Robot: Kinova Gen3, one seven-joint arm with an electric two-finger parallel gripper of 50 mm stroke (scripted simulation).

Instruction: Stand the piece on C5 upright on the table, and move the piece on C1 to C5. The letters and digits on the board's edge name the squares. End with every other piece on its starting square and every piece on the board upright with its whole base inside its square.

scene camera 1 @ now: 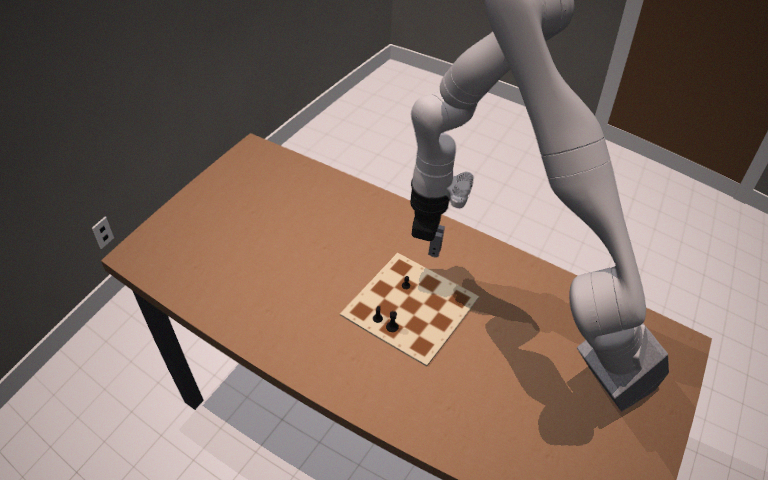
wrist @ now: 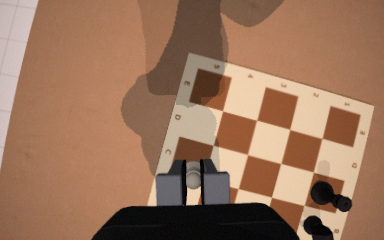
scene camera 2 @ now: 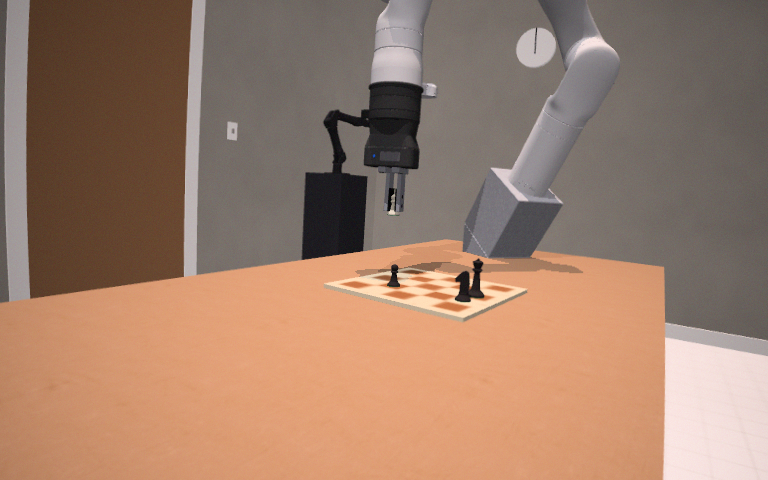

Path:
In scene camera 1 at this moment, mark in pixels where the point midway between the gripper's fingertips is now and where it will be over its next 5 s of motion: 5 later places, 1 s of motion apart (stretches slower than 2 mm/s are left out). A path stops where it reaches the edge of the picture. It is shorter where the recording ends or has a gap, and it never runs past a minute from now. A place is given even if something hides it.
The gripper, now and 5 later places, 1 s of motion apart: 434, 252; 464, 319; 461, 325; 457, 346; 457, 348; 463, 331

